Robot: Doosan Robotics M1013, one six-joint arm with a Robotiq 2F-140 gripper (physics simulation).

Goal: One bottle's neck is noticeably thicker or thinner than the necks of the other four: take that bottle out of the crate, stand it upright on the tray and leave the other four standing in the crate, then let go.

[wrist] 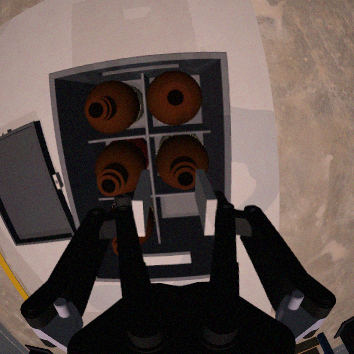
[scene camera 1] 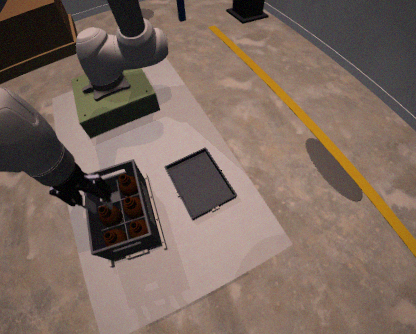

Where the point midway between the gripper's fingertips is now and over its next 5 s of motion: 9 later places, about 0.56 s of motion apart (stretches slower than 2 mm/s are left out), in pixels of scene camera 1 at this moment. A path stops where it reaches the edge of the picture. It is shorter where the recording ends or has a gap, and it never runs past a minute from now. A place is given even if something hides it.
The gripper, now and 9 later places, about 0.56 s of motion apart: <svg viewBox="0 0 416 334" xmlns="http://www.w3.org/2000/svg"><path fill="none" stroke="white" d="M103 207L100 205L103 207L106 209L106 209L105 209L99 205L124 198L127 201L129 203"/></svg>
